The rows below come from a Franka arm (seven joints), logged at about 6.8 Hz.
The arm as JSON. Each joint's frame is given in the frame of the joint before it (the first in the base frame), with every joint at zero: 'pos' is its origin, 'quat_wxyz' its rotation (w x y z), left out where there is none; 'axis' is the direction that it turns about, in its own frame. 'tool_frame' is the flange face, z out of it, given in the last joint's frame.
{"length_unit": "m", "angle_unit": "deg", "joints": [
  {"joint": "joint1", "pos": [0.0, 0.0, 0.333], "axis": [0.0, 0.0, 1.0]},
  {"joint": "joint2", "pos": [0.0, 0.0, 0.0], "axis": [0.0, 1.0, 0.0]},
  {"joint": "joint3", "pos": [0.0, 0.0, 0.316], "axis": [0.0, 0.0, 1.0]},
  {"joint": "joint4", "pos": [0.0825, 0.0, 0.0], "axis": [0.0, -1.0, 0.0]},
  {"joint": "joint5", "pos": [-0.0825, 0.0, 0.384], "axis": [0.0, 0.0, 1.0]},
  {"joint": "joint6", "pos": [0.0, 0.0, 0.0], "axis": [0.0, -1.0, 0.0]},
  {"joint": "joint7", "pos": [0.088, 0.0, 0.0], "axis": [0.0, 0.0, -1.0]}
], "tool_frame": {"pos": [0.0, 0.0, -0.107], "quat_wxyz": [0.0, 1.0, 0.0, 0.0]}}
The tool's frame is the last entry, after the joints.
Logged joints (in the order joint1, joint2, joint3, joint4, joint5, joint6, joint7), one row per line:
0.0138, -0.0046, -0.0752, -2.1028, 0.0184, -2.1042, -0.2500
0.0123, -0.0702, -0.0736, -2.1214, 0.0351, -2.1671, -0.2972
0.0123, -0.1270, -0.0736, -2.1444, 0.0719, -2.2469, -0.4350
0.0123, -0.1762, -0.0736, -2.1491, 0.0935, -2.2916, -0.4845
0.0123, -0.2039, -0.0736, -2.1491, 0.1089, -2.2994, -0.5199
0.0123, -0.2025, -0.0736, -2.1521, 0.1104, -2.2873, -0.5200
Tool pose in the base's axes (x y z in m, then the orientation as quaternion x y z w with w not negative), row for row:
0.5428, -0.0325, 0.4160, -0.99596, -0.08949, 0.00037, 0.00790
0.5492, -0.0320, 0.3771, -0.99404, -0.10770, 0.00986, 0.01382
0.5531, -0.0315, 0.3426, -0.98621, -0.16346, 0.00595, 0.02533
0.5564, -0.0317, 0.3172, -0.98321, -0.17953, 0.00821, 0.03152
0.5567, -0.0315, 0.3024, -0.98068, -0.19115, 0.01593, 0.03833
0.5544, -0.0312, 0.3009, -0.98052, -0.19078, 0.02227, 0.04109
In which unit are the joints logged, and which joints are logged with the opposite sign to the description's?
The joints are logged in radians. Opposite sign: joint2, joint6.
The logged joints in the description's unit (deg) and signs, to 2 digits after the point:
0.79, 0.26, -4.31, -120.48, 1.05, 120.56, -14.32
0.70, 4.02, -4.22, -121.55, 2.01, 124.17, -17.03
0.70, 7.28, -4.22, -122.87, 4.12, 128.74, -24.92
0.70, 10.10, -4.22, -123.13, 5.36, 131.30, -27.76
0.70, 11.68, -4.22, -123.13, 6.24, 131.75, -29.79
0.70, 11.60, -4.22, -123.31, 6.33, 131.05, -29.79

